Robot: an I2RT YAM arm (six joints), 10 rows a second.
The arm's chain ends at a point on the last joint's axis. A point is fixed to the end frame.
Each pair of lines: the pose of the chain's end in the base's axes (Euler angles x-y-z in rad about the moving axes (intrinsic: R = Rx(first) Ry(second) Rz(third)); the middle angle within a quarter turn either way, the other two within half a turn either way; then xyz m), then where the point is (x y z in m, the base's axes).
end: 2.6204 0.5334 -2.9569 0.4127 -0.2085 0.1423
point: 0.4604 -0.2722 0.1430
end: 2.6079 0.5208 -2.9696 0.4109 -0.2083 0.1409
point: 0.4588 -0.2718 0.1420
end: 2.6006 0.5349 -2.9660 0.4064 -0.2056 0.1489
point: 0.4545 -0.2689 0.1510
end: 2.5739 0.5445 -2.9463 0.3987 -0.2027 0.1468
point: 0.4462 -0.2664 0.1508
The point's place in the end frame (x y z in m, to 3 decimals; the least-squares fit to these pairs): -0.035 -0.050 0.051
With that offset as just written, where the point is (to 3 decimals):
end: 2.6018 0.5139 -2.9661 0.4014 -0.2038 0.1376
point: 0.449 -0.268 0.139
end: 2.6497 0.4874 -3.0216 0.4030 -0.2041 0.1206
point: 0.452 -0.266 0.118
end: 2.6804 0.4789 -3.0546 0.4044 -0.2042 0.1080
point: 0.455 -0.265 0.104
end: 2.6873 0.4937 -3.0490 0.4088 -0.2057 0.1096
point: 0.460 -0.267 0.105
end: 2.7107 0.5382 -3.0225 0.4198 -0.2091 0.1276
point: 0.471 -0.270 0.124
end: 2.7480 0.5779 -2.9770 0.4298 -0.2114 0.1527
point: 0.480 -0.273 0.148
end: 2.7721 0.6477 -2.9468 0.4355 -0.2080 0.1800
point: 0.486 -0.269 0.176
